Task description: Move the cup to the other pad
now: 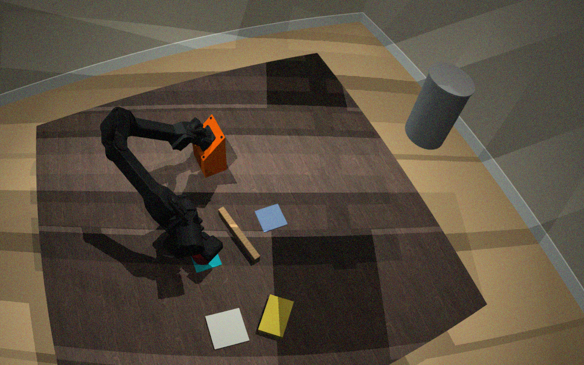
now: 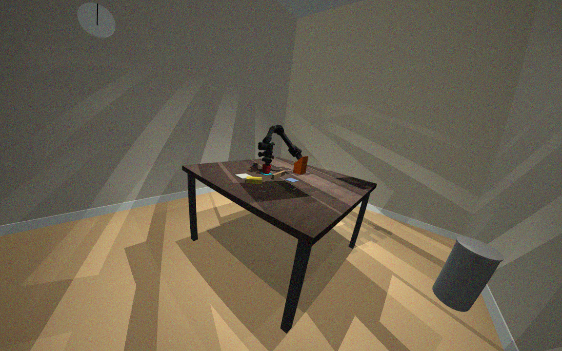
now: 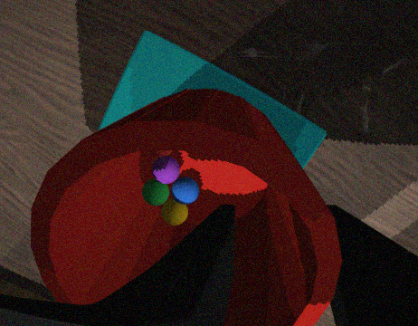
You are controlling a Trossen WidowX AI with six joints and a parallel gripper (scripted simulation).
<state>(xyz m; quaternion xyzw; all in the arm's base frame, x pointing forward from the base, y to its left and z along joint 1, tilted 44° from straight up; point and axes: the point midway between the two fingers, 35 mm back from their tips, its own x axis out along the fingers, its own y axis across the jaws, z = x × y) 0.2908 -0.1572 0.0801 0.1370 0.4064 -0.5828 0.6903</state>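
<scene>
Now: the cup 2 cm ahead of my gripper tip, 1 cm to the left of it and 1 cm below it. Also, from my gripper tip: white pad 26 cm ahead, 3 cm to the right, 4 cm below; wooden bar 1 cm ahead, 14 cm to the left, 4 cm below; teal pad 3 cm ahead, 1 cm to the left, 5 cm below.
</scene>
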